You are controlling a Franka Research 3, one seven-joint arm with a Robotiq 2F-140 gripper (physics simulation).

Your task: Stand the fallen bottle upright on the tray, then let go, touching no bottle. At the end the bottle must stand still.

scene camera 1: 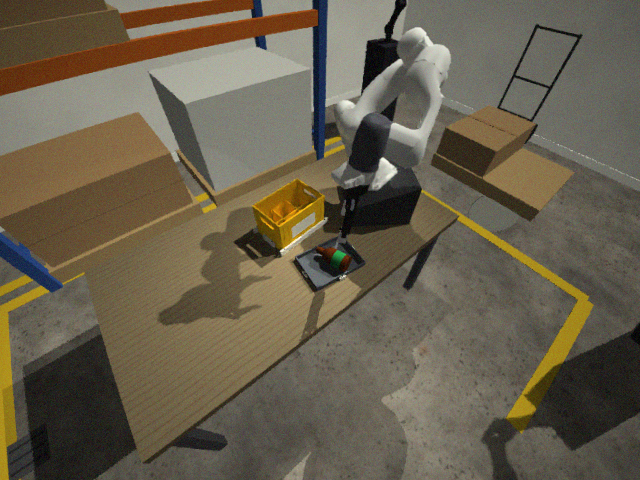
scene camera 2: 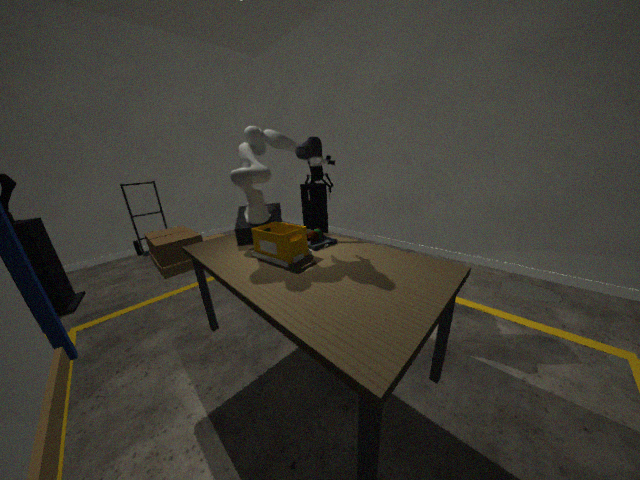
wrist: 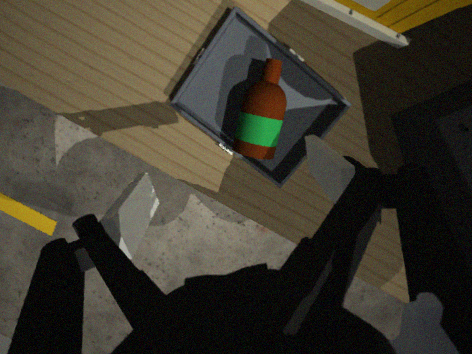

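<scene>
A brown bottle [scene camera 1: 345,263] [scene camera 2: 313,235] [wrist: 267,102] with a green label lies on its side in the grey tray [scene camera 1: 309,264] [scene camera 2: 326,242] [wrist: 212,70]. In scene camera 1 its neck points left, towards the crate side, and its base is near the tray's right front wall. In the wrist view the neck points up and the base overlaps the lower rim. My gripper [scene camera 1: 342,224] [scene camera 2: 319,193] [wrist: 228,171] is open and empty, pointing down above the tray area. In the wrist view the bottle lies beyond the fingertips, between their lines. No finger appears to touch it.
A yellow crate [scene camera 1: 305,223] [scene camera 2: 273,243] [wrist: 435,11] stands on a pale base beside the tray. The arm's dark pedestal [scene camera 1: 395,204] [scene camera 2: 243,227] stands behind the tray on the wooden table [scene camera 1: 206,356] [scene camera 2: 341,304]. The table's edge runs close to the tray.
</scene>
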